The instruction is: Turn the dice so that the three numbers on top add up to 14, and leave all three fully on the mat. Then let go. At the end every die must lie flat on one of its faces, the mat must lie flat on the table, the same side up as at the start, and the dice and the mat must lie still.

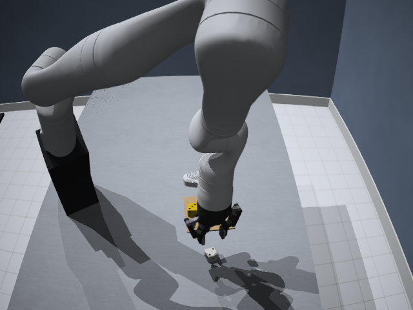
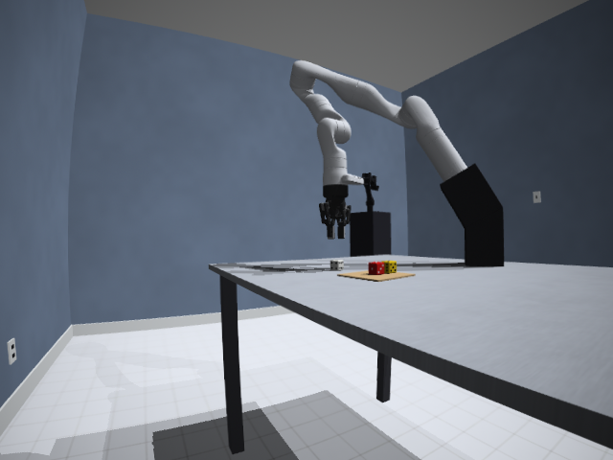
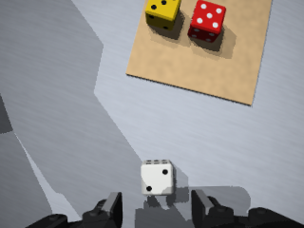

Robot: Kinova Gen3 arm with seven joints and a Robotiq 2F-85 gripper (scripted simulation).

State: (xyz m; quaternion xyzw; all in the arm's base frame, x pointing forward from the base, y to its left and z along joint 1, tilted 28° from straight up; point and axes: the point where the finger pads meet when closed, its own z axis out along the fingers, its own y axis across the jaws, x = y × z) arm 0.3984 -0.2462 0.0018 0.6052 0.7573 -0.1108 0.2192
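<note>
Now: hand 90 mm above the white die. The rest, counted from my hand: tan mat: 170 mm to the left, 110 mm below, 30 mm ahead; red die: 170 mm to the left, 90 mm below, 30 mm ahead; yellow die: 170 mm to the left, 90 mm below, 20 mm behind.
</note>
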